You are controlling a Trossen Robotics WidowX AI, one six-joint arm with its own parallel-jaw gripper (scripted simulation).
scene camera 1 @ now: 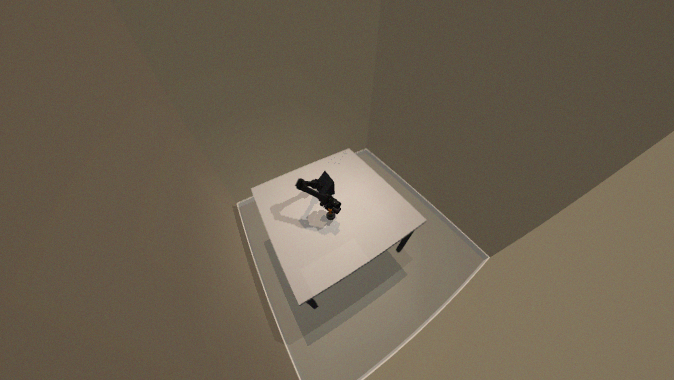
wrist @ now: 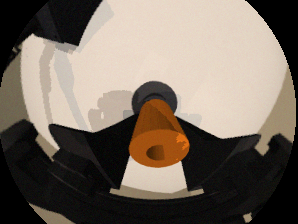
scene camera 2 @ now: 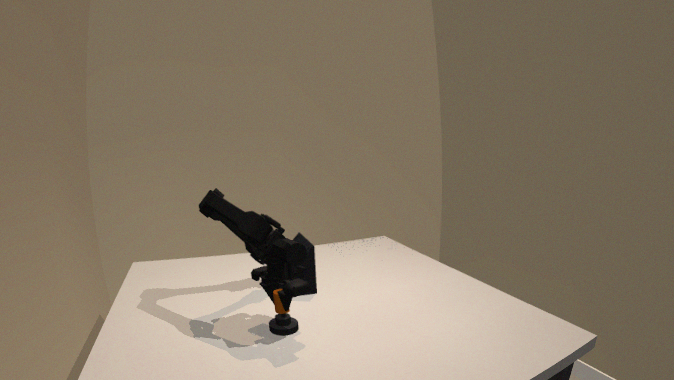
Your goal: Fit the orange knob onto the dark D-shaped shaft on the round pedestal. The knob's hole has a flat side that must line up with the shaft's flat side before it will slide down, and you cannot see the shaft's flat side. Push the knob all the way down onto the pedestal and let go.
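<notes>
Visible: my gripper (scene camera 2: 281, 308), also in the wrist view (wrist: 155, 118), together with an orange knob (wrist: 158, 141).
</notes>
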